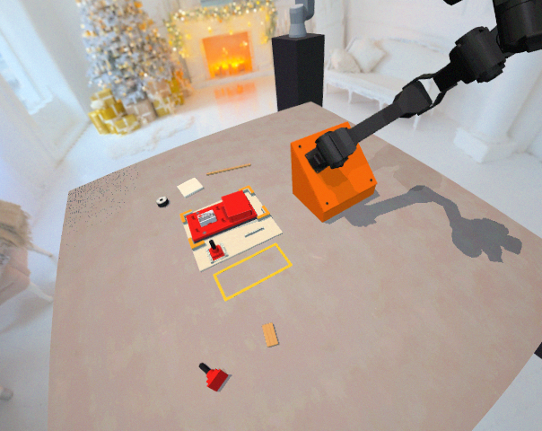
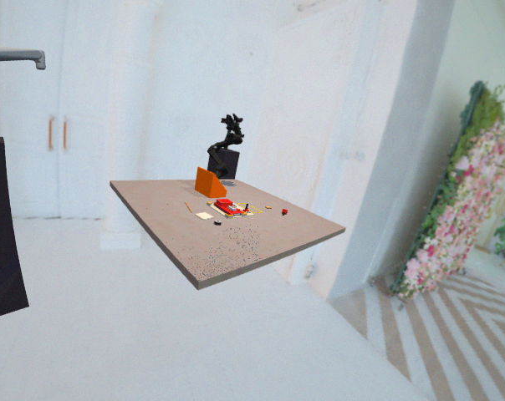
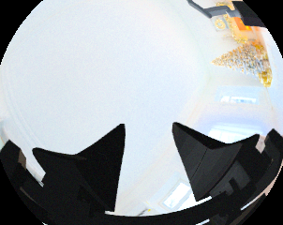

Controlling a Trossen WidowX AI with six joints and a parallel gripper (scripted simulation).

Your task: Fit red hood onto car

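Now: gripper tip 37 cm short of the hood, 32 cm to the left of it and 60 cm above it. Round my gripper tip: thin stick: 28 cm ahead, 55 cm to the right, 64 cm below; then wooden block: 52 cm ahead, 4 cm to the left, 64 cm below; then grey engine block: 47 cm ahead, 33 cm to the right, 62 cm below.
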